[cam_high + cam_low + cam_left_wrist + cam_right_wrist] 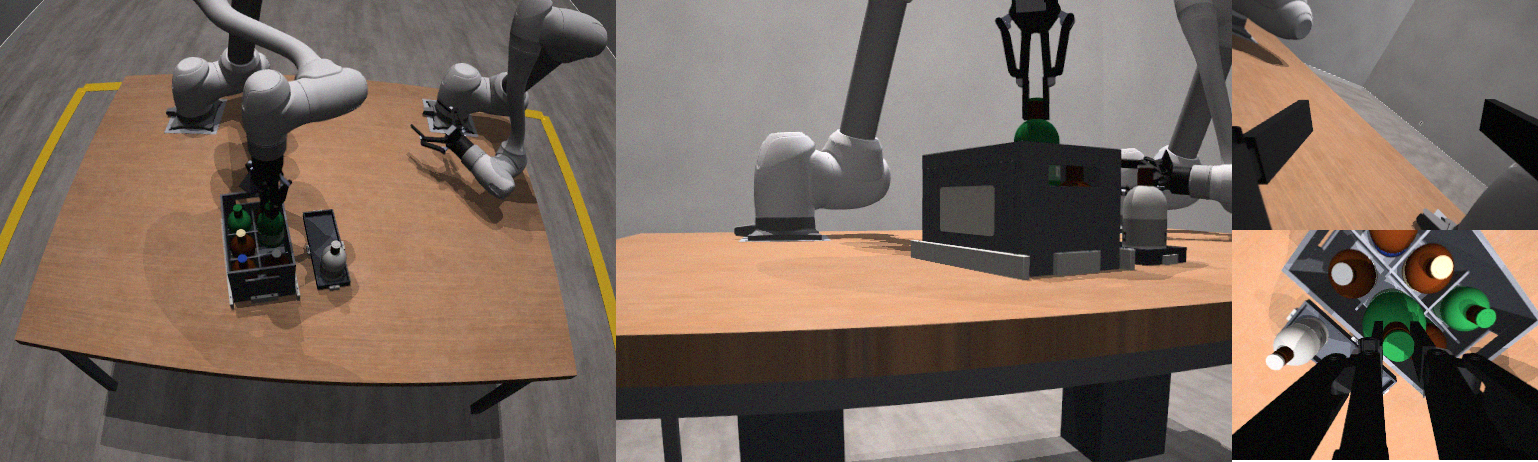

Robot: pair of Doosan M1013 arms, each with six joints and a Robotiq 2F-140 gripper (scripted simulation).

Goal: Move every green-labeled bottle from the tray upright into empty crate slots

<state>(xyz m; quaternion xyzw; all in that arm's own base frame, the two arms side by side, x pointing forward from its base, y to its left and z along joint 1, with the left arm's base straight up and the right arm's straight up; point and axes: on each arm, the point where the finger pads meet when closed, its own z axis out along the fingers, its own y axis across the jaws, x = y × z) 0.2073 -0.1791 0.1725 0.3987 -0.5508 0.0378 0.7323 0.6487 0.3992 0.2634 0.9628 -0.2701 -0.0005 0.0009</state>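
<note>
Now: right hand 10 mm short of the crate, 40 mm to the left of it and 180 mm above it. Round my right hand: tray: 30 mm behind, 170 mm to the left, 250 mm below; white bottle: 60 mm ahead, 180 mm to the left, 180 mm below.
</note>
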